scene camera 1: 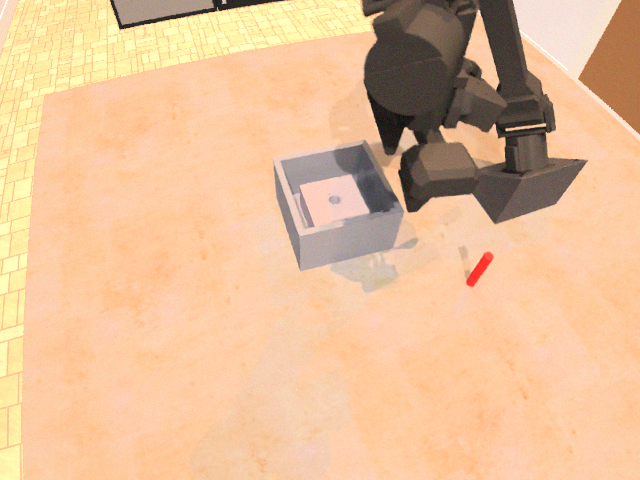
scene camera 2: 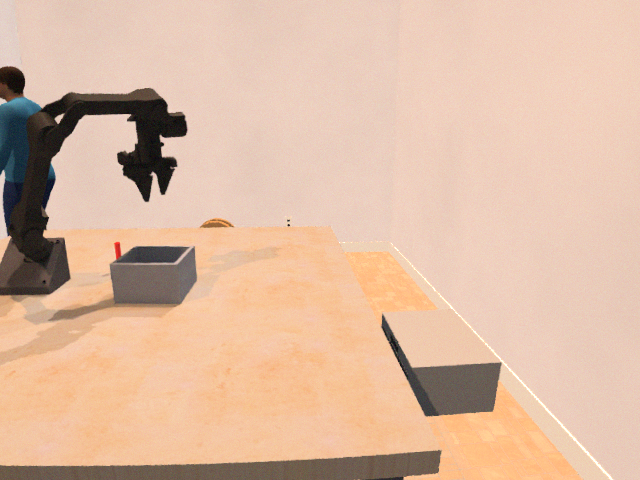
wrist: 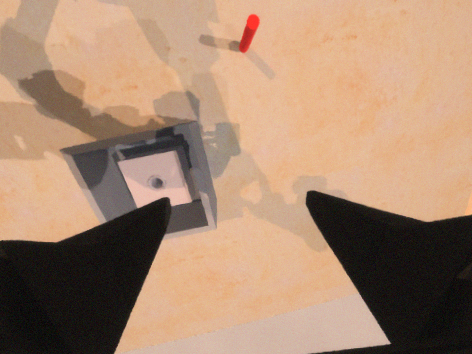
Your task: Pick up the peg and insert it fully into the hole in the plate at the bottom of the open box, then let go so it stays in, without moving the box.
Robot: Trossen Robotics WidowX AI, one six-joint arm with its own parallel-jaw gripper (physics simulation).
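Where they show: gripper, between the fingertips: (scene camera 1: 400,181) (scene camera 2: 155,198) (wrist: 239,200); arm's base, origin of its link: (scene camera 1: 528,169) (scene camera 2: 39,251).
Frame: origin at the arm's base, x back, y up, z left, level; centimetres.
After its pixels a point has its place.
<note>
The red peg (scene camera 1: 479,269) {y -3.9, x -16.7, z 12.7 cm} (scene camera 2: 117,250) {y -3.2, x -16.2, z 11.6 cm} (wrist: 248,35) {y -2.9, x -16.7, z 12.0 cm} stands upright on the table, apart from the box; the box hides its lower end in scene camera 2. The open grey box (scene camera 1: 346,243) {y -4.1, x -34.0, z 2.0 cm} (scene camera 2: 144,284) {y -4.2, x -32.6, z -14.0 cm} (wrist: 206,170) {y -4.5, x -33.2, z 2.0 cm} stands on the table. At its bottom lies the pale pink plate (scene camera 1: 317,192) {y -3.3, x -35.1, z -8.3 cm} (wrist: 140,172) {y -3.3, x -30.7, z -7.8 cm} with a round hole (scene camera 1: 334,199) {y -4.2, x -32.7, z -6.8 cm} (wrist: 157,182) {y -5.2, x -33.5, z -6.8 cm}, which looks empty. My gripper (scene camera 1: 402,180) {y 12.9, x -30.5, z 6.1 cm} (scene camera 2: 155,197) {y 12.9, x -30.5, z 6.1 cm} (wrist: 239,200) {y 12.9, x -30.5, z 6.1 cm} is open and empty, high above the table and pointing down. In the wrist view its left fingertip overlaps the plate's edge and the peg is far ahead at the top.
The arm's base (scene camera 1: 532,188) {y -0.6, x -1.4, z 3.5 cm} (scene camera 2: 57,266) {y -3.4, x -5.6, z -2.2 cm} stands on the table (scene camera 1: 155,335) {y -9.0, x -64.7, z 5.5 cm} (scene camera 2: 258,361) {y -9.1, x -60.8, z -40.4 cm}, near the peg. In scene camera 2 a person in a blue top (scene camera 2: 18,136) is behind the arm. A grey block (scene camera 2: 454,384) is beyond the table's right edge.
</note>
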